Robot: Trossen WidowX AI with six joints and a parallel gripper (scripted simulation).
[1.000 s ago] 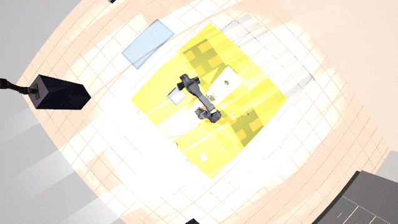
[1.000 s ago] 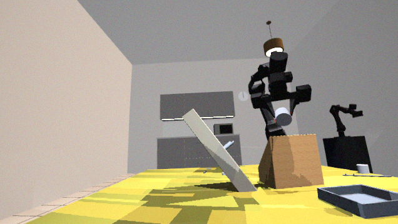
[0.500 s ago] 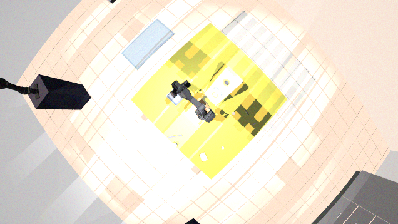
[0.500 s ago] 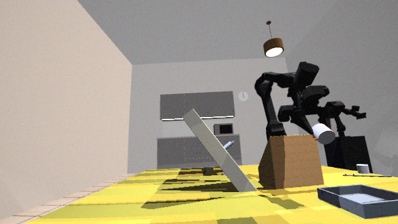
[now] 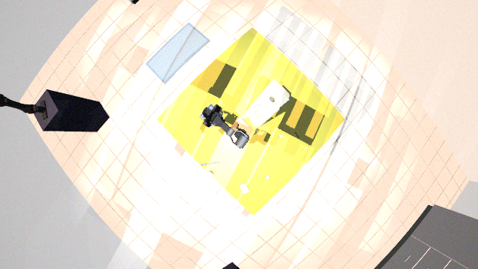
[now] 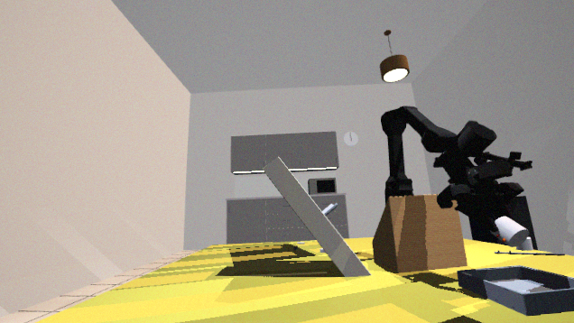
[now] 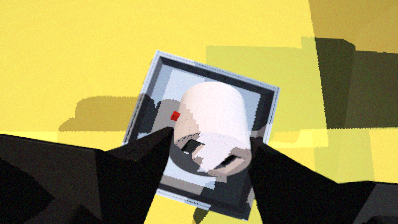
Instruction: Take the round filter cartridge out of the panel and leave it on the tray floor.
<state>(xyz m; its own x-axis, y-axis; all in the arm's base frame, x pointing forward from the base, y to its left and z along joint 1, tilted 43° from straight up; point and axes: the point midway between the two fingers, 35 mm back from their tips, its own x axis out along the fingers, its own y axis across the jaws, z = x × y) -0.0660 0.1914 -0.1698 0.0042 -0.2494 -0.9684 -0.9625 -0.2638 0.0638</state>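
My gripper tip is 11 cm above the tray, 1 cm to the right of it and 1 cm past it. From my gripper tip the other things lie so: grey service panel: 39 cm ahead, 25 cm to the right, 5 cm above; then round filter cartridge: right at my gripper tip.
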